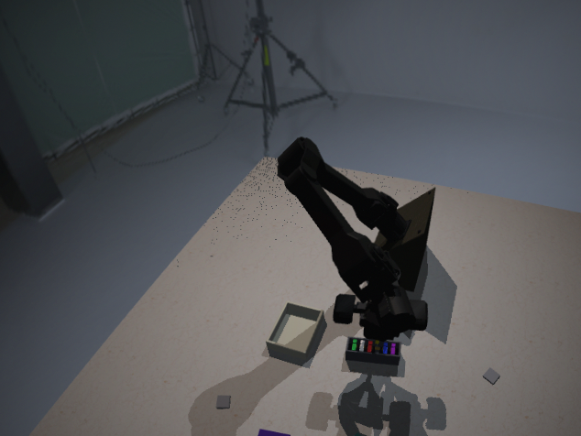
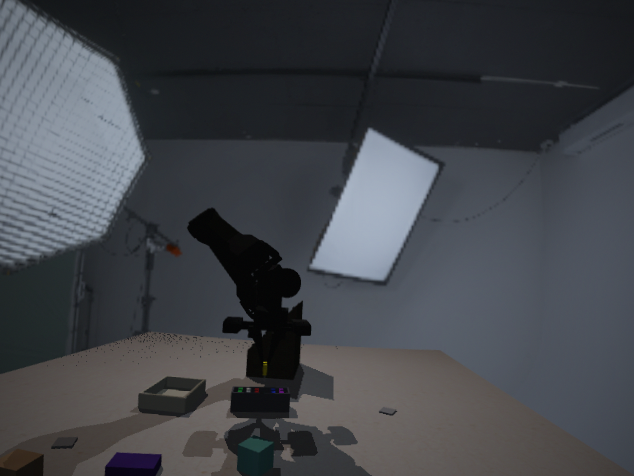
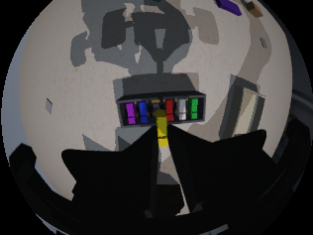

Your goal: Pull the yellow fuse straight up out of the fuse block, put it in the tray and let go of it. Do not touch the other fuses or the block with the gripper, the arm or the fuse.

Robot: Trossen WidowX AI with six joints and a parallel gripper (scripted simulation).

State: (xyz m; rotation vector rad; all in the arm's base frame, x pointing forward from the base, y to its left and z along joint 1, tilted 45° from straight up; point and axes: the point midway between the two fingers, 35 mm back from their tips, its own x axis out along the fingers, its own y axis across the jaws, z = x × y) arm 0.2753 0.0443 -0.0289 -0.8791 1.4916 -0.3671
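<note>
The tray lies 200 mm to the right of my gripper tip, 90 mm below it and 20 mm ahead of it. The rest, counted from my gripper tip: teal block 220 mm ahead, 70 mm below, 60 mm to the left; yellow fuse 10 mm below; purple block 290 mm ahead, 100 mm to the right, 90 mm below.
</note>
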